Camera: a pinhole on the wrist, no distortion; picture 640 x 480 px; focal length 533.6 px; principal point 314.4 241.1 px. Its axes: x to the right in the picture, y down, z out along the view. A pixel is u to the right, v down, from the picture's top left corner.
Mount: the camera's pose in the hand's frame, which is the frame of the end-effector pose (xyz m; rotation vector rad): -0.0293 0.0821 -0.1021 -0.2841 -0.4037 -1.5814
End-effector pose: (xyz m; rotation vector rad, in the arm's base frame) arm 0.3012 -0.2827 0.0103 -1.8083 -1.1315 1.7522
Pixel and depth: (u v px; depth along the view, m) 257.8 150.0 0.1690
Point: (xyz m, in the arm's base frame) 0.3172 -0.4476 -0.0787
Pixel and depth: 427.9 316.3 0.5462
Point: -0.0673 -0.5185 -0.2149
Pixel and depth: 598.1 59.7 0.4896
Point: -0.0746 -0.6115 0.0581
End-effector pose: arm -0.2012 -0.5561 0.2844 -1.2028 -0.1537 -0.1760
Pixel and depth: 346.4 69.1 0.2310
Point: -0.2836 -0.3912 0.1426
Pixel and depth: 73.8 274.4 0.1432
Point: -0.1833 -0.4837 0.0959
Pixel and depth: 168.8 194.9 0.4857
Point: -0.2129 -0.1486 -0.0106
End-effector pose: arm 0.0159 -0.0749 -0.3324 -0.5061 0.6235 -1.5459
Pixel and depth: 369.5 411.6 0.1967
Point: 0.1826 -0.1049 -0.3621
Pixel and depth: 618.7 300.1 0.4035
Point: 0.2879 -0.0834 -0.0872
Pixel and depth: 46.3 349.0 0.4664
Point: 0.5308 -0.1512 -0.4854
